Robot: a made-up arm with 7 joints.
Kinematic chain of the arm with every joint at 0, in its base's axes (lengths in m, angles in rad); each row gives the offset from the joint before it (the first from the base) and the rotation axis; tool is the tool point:
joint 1: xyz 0 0 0.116 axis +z
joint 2: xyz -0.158 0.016 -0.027 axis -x
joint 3: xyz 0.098 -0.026 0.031 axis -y
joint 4: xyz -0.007 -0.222 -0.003 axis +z
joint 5: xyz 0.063 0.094 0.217 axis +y
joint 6: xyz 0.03 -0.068 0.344 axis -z
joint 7: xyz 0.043 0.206 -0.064 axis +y
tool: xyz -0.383 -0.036 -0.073
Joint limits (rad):
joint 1: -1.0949..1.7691
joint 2: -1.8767..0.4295
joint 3: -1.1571..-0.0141
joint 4: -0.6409..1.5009
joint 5: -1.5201..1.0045
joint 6: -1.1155..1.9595
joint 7: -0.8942..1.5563
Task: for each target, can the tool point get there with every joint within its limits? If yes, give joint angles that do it. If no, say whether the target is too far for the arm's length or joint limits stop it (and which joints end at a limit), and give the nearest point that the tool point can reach.
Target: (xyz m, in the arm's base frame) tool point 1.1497 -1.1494 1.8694
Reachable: no: too far | nearest point 0.4740 -0.4739 0.8344 | short by 1.409 m
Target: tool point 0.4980 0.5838 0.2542
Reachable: yes | joints 1.0468 -1.0322 -0.9668 0.3605 0.2923 1.3120 1.3471
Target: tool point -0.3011 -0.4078 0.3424
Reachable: yes | joints -0.0611 -0.3070 -0.9125 0.1494 -1.1728 -0.6316 0.4099
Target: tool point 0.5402 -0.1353 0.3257
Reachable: yes | joints -0.1342 -0.6066 -0.8461 -0.3243 0.3982 0.8141 0.4586
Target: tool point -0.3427 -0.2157 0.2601
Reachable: yes | joints -0.4113 -0.7177 -0.5285 -0.4034 -0.5121 -0.6258 -0.0891
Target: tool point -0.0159 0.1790 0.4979
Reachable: yes | joints 0.9448 -0.0334 -0.2890 0.1589 -0.6250 1.5176 -0.2485
